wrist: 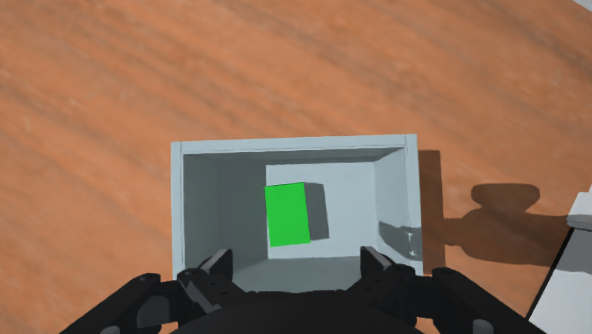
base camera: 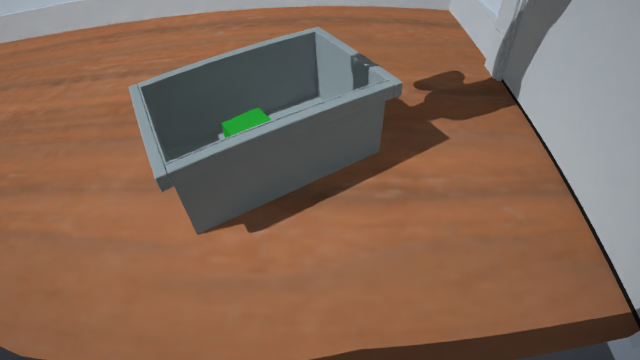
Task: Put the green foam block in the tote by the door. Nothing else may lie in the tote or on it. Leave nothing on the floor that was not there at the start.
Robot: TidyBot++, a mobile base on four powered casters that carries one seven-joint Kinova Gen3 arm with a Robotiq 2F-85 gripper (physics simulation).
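Frame: origin at the arm's base, x ahead, y left, z up, level; metres.
Where they show: gripper, fingertip midpoint: (wrist: 296,262).
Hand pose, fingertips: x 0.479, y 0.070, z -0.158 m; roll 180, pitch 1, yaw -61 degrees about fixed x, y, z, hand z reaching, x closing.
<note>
Things, the pixels of their top centre, and the offset from my fingertips. "pt": a spot on its surface instead.
- green foam block at its top centre: (base camera: 254,130) (wrist: 287,214) dz -0.190, dx -0.007, dy +0.015 m
- tote at its top centre: (wrist: 295,221) (base camera: 255,80) dz -0.118, dx +0.003, dy +0.005 m
- frame post at a spot on its surface: (base camera: 505,40) pt dz -0.151, dx +0.208, dy -0.428 m
The green foam block (base camera: 246,122) (wrist: 287,215) lies inside the grey tote, on its bottom, a little left of the middle in the wrist view. The tote (base camera: 285,167) (wrist: 295,145) stands upright on the wooden floor. In the base view its near wall hides the lower part of the block. My gripper (wrist: 296,262) is open and empty, above the tote, with its fingers wide apart and clear of the block. It does not show in the base view. The near part of the tote is hidden behind the gripper in the wrist view.
A white door or panel (base camera: 590,100) stands to the right of the tote, with a frame post (base camera: 505,40) at its far end. A pale wall base (base camera: 150,12) runs along the back. Shadows of the arm and the tote fall on the floor right of the tote.
</note>
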